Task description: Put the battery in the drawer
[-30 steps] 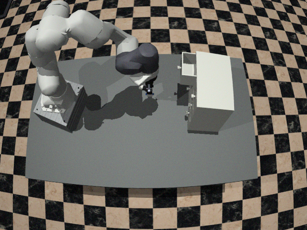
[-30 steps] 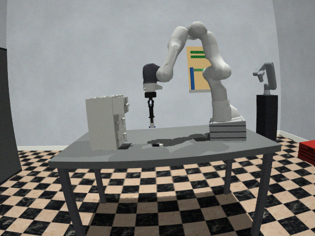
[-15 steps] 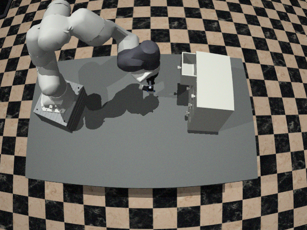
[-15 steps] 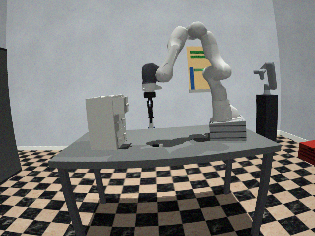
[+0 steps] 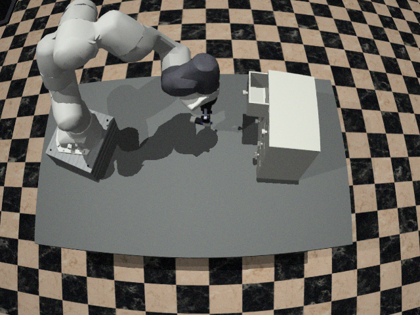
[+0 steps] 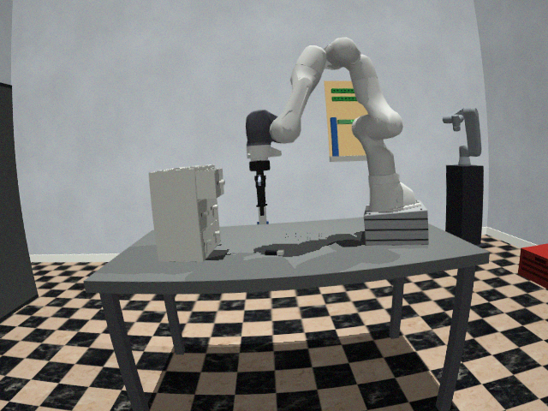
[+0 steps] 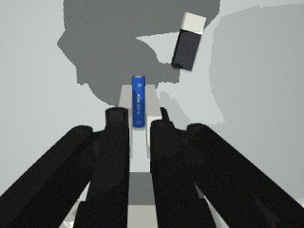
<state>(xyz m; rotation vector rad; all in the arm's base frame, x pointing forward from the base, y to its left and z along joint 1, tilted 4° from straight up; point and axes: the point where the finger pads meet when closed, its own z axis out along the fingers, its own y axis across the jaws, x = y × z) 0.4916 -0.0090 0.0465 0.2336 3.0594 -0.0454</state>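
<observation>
Right now the drawer is 23 cm ahead of my hand, 1 cm to the left of it and 11 cm above it. The rest, counted from my hand: black-and-white block 3 cm behind, 6 cm to the left, 13 cm below; blue AAA battery 3 cm below.
</observation>
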